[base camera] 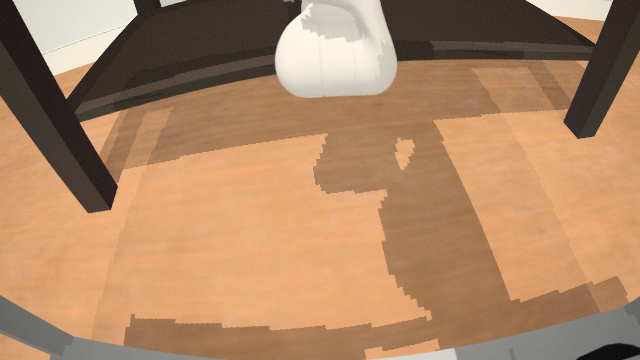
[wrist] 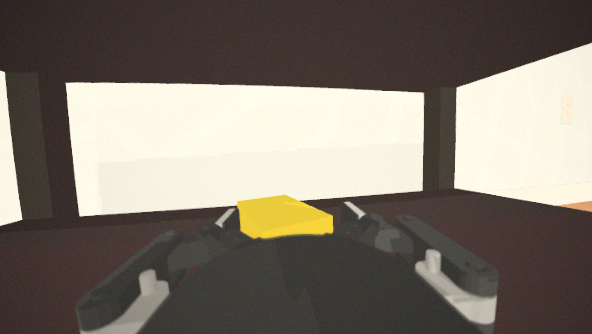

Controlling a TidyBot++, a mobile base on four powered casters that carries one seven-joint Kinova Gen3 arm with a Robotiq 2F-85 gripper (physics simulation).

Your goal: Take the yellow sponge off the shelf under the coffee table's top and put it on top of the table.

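Frame: origin at the arm's base, x ahead, y left, z up, level; metres.
Seen in the pictures: gripper, fingertip midpoint: (wrist: 290, 216).
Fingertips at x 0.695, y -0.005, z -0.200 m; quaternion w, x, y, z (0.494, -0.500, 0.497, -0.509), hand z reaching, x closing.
Offsets run from my fingertips to a thing's top centre. "spot": to the spot under its first point.
The yellow sponge {0.013 m left, 0.032 m ahead, 0.001 m down} (wrist: 285, 216) lies on the dark shelf (wrist: 525, 235) (base camera: 200, 47) under the table top, turned a little askew. My gripper (wrist: 290, 216) is open in the wrist view, with one finger to the left and one to the right of the sponge; the sponge shows between them, and its lower near part is hidden behind the gripper's body. Whether the fingertips reach alongside it is hard to tell. The underside of the coffee table's top {spot: 0.023 m right, 0.103 m ahead, 0.204 m up} (wrist: 300, 40) spans the upper part of the wrist view. The sponge does not show in the base view.
Dark table legs (base camera: 65, 115) (base camera: 600, 75) stand at the left and right in the base view. Far legs (wrist: 440, 140) (wrist: 30, 145) rise at the shelf's back corners. The white arm (base camera: 335, 60) reaches in over the shelf's front edge. A pale wall (wrist: 250, 150) is behind.
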